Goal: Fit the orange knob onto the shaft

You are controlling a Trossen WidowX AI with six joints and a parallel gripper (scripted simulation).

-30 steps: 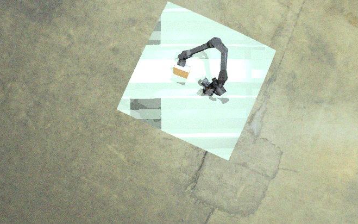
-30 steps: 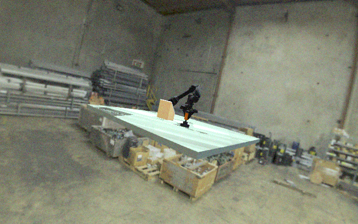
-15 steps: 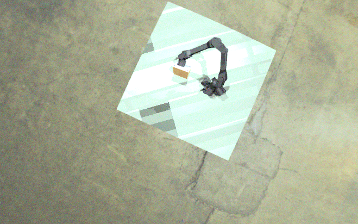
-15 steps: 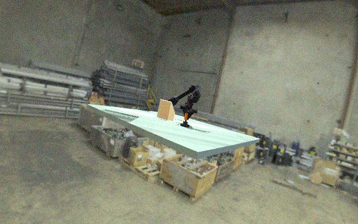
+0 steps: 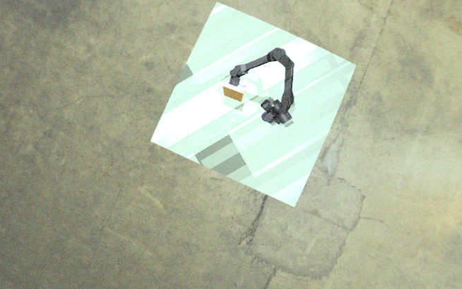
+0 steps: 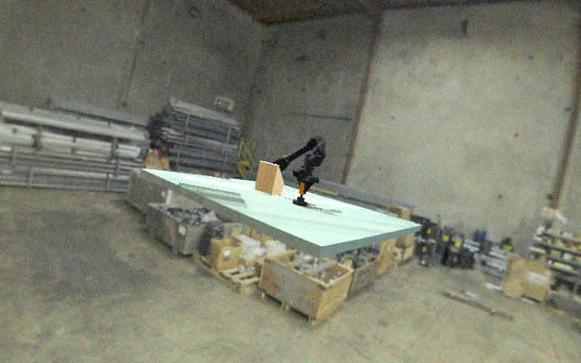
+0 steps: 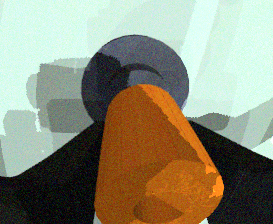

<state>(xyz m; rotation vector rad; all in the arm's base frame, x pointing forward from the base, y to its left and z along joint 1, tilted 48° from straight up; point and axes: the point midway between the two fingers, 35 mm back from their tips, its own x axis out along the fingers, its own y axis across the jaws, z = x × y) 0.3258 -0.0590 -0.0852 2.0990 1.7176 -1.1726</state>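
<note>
Now: the orange knob 2 cm above my gripper tip. Round my gripper tip: round pedestal (4 cm below).
</note>
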